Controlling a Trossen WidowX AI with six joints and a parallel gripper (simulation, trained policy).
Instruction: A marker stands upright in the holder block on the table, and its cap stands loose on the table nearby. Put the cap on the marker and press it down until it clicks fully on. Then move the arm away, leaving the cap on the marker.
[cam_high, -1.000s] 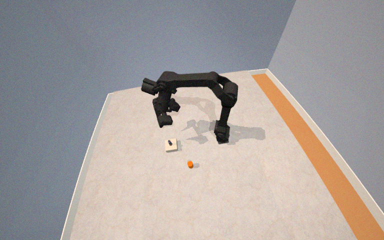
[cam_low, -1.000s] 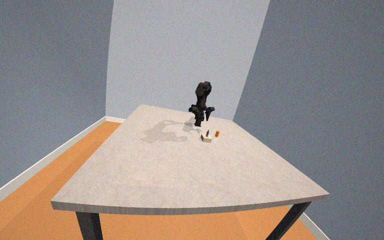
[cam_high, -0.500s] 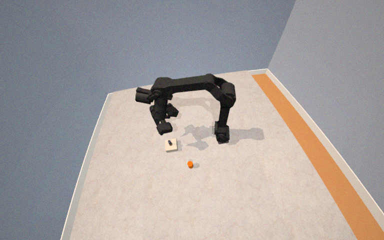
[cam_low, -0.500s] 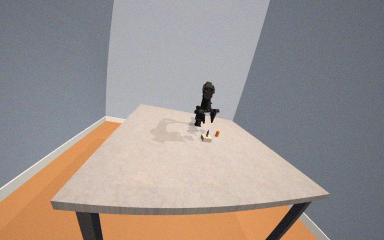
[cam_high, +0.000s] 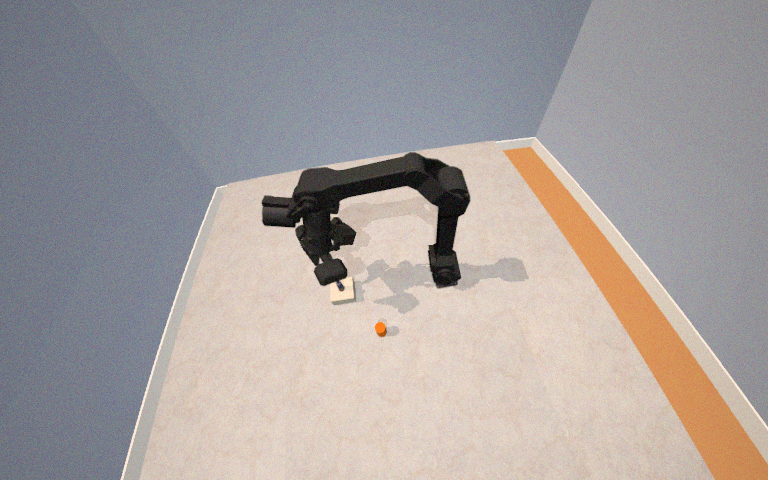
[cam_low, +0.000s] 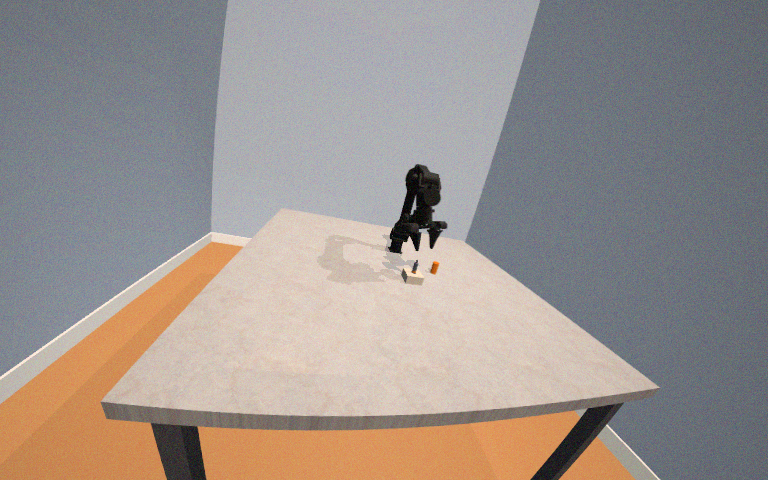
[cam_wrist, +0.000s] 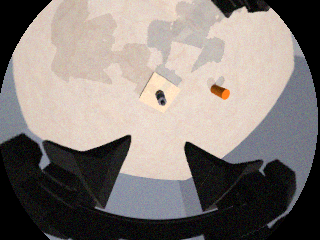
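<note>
The orange cap is 13 cm to the left of my gripper tip, 13 cm behind it and 12 cm below it. The rest, counted from my gripper tip: cream sliver (11 cm below, 3 cm behind); then cream holder block (13 cm below, 3 cm behind).
</note>
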